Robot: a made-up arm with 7 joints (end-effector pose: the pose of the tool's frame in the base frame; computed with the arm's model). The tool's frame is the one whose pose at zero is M. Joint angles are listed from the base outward.
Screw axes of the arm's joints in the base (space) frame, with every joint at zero. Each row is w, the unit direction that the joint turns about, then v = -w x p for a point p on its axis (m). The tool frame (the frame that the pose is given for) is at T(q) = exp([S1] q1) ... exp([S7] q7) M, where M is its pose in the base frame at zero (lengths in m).
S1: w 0 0 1 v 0 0 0
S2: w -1 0 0 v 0 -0.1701 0.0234
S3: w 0 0 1 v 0.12 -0.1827 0
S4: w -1 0 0 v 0 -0.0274 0.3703
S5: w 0 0 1 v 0.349 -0.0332 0
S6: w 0 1 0 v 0.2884 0 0.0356
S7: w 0 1 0 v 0.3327 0 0.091
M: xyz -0.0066 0.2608 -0.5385 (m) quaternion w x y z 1 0 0 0
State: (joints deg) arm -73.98 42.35 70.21 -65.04 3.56 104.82 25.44
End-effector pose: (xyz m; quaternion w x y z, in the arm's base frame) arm -0.2907 0.1591 -0.0183 0.1218 0.3420 0.8823 0.2996
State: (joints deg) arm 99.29 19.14 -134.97 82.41 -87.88 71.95 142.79
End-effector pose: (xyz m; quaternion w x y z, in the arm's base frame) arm -0.3509 0.2629 0.0933 0.2162 0.8628 0.4020 -0.2174
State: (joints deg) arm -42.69 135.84 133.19 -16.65 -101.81 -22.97 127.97
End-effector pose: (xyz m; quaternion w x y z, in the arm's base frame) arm 0.0677 0.0144 0.6125 0.3172 0.3500 -0.5826 0.6614
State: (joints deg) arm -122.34 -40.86 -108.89 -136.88 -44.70 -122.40 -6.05
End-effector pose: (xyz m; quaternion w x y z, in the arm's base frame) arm -0.3036 -0.6726 0.0142 0.9870 0.0334 -0.1225 0.0982
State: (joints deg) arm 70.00 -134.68 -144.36 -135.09 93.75 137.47 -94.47
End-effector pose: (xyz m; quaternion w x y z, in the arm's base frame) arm -0.1617 0.7525 -0.1284 0.8661 0.3244 0.2896 -0.2466
